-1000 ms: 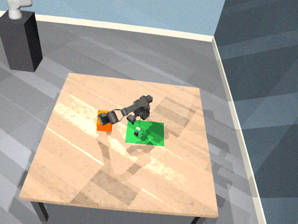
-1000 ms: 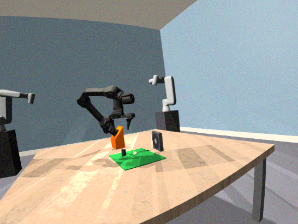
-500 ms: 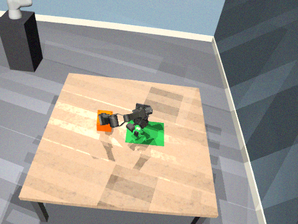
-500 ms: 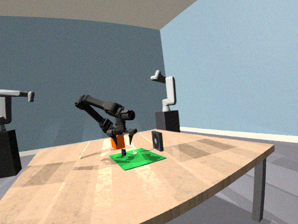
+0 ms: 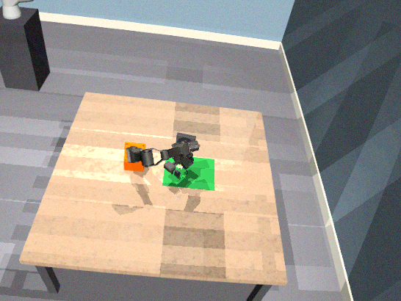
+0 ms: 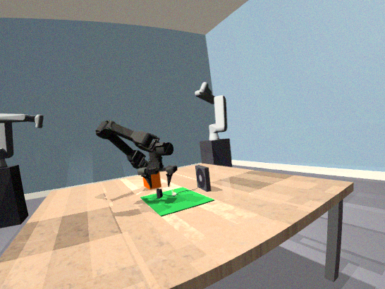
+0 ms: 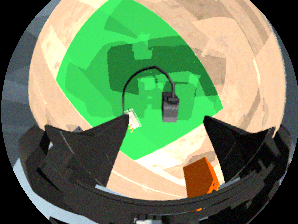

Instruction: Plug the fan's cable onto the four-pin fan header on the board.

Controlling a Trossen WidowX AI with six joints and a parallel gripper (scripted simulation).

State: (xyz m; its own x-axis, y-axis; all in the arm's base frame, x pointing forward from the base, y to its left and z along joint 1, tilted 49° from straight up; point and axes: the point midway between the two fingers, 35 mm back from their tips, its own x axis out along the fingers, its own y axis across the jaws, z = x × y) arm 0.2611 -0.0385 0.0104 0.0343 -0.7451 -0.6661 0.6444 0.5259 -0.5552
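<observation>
Now: gripper tip 3 cm above the dark cable plug and 1 cm to the left of it. The rest, counted from my gripper tip: black fan 22 cm to the left, 3 cm ahead, 1 cm above; then green board 7 cm ahead, 6 cm below, 4 cm to the left.
</observation>
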